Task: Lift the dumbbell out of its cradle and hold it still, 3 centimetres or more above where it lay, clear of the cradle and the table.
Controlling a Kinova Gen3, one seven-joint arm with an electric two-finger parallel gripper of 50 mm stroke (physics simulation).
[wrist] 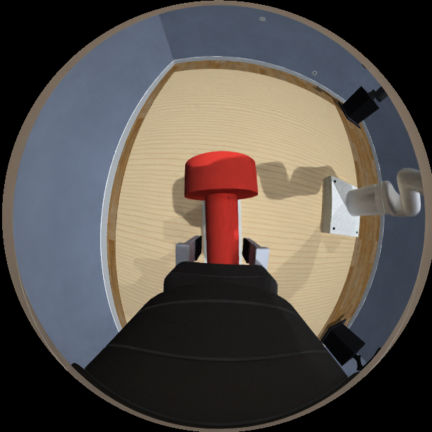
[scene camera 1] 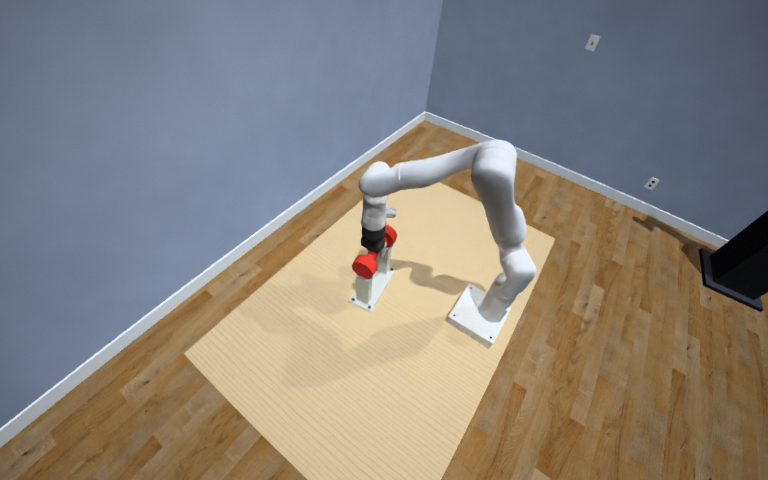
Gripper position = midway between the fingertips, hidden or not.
Note:
I see my gripper (wrist: 221,245), a red dumbbell (scene camera 1: 365,266) and a cradle (scene camera 1: 368,291).
The red dumbbell also shows in the wrist view (wrist: 220,178).

